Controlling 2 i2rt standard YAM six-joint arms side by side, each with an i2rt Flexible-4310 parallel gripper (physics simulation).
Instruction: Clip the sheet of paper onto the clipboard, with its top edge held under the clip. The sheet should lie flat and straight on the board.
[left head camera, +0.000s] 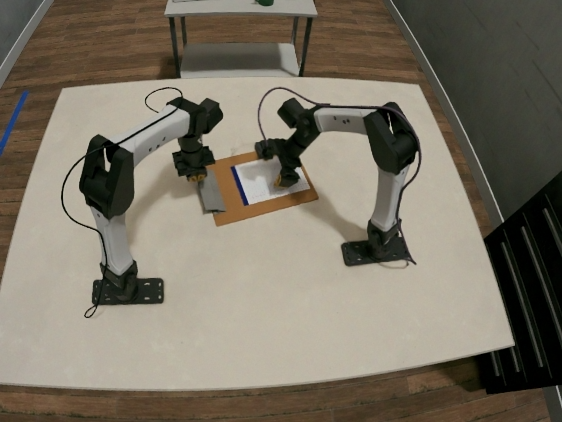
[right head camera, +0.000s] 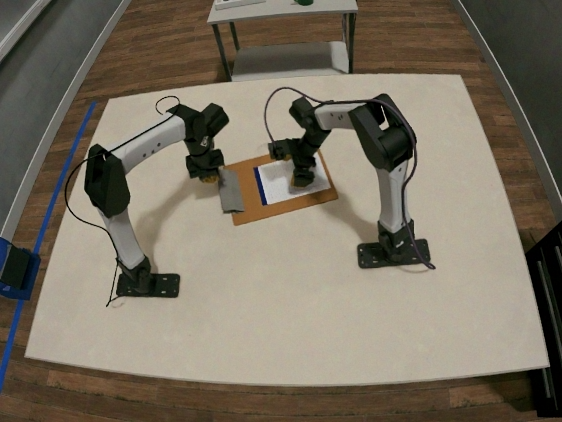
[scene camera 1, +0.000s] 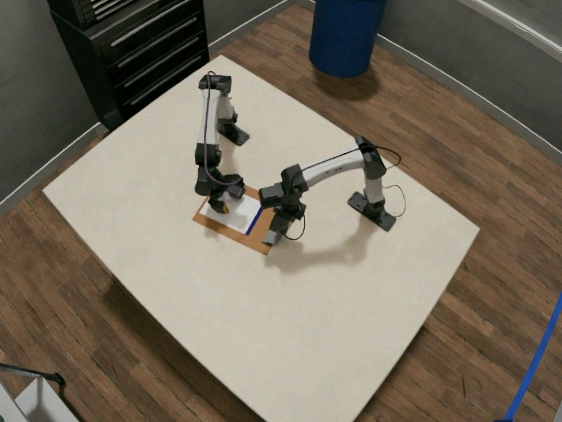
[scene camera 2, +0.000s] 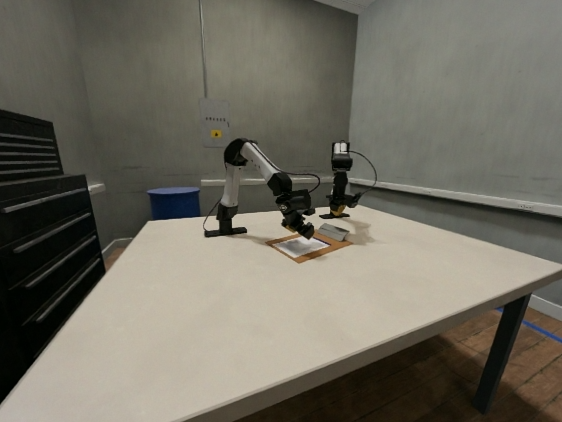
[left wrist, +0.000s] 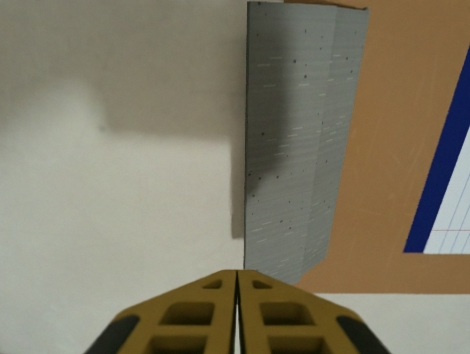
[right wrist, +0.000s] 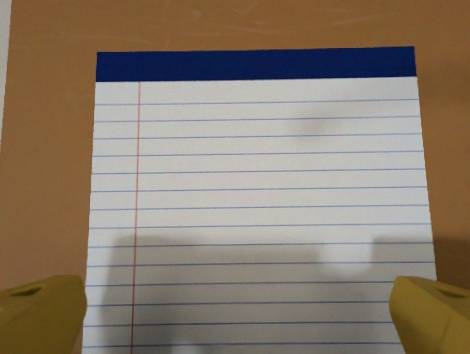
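A brown clipboard (left head camera: 228, 186) (right head camera: 249, 186) (left wrist: 385, 150) (right wrist: 50, 175) lies on the table with its grey clip (left head camera: 212, 194) (right head camera: 230, 194) (scene camera 2: 333, 232) (left wrist: 285, 125) toward the left gripper. The lined sheet (left head camera: 256, 177) (right head camera: 275, 176) (scene camera 1: 235, 220) (right wrist: 270, 165) lies flat on the board. Its blue top band is parallel to the clip, with bare board between them. My left gripper (left head camera: 197, 178) (right head camera: 210, 179) (left wrist: 237, 282) is shut and empty, above the clip's outer edge near one end. My right gripper (left head camera: 286, 181) (right wrist: 238, 288) is open low over the sheet, fingers near its two long sides.
The white table (left head camera: 250, 310) (scene camera 1: 310, 320) carries both arms. A black drawer cabinet (scene camera 1: 160, 60) and a blue barrel (scene camera 1: 345, 40) stand beyond the table in scene camera 1. A second table (left head camera: 240, 7) stands past the far edge in the left head camera.
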